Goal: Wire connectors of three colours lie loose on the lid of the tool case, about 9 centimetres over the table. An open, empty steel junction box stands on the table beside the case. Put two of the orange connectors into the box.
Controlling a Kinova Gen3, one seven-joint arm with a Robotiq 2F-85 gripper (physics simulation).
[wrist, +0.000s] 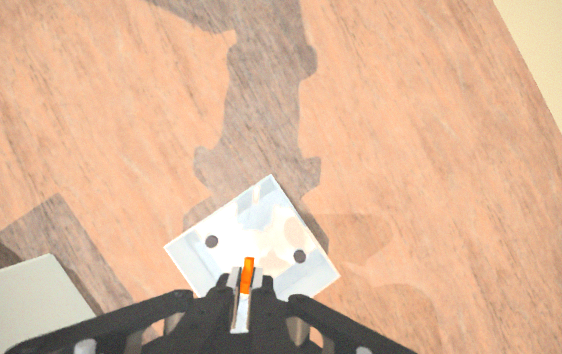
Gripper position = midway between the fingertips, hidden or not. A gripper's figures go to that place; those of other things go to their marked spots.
Labels:
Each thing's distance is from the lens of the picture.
my gripper [247, 280]: 0.17 m
steel junction box [261, 222]: 0.21 m

